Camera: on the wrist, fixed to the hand. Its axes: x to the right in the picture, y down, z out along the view.
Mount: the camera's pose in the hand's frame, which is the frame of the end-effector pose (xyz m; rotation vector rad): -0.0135 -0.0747 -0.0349 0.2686 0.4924 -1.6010
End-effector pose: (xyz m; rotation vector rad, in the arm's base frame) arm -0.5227 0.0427 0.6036 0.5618 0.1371 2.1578
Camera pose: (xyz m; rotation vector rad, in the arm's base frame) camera -0.4762 0.0812 0.5459 -0.0555 0.8275 0.6419
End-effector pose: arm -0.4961 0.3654 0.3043 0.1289 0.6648 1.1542
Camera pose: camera -0.4585 0.3139 0.2503 -0.4295 1.0217 -0.4786
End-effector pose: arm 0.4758 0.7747 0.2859 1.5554 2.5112 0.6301
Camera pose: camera 0.4092 0.7242 0.2855 0.8678 -2.8876 -0.3286
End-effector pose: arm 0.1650 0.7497 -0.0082 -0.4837 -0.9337 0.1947
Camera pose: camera 0.1819 0.6683 0.0005 0.5326 -0.5642 -1.1872
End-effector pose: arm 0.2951 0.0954 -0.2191 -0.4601 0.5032 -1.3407
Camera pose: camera 0.2132 0.0950 -0.2026 -0.2492 0.2777 -3.0650
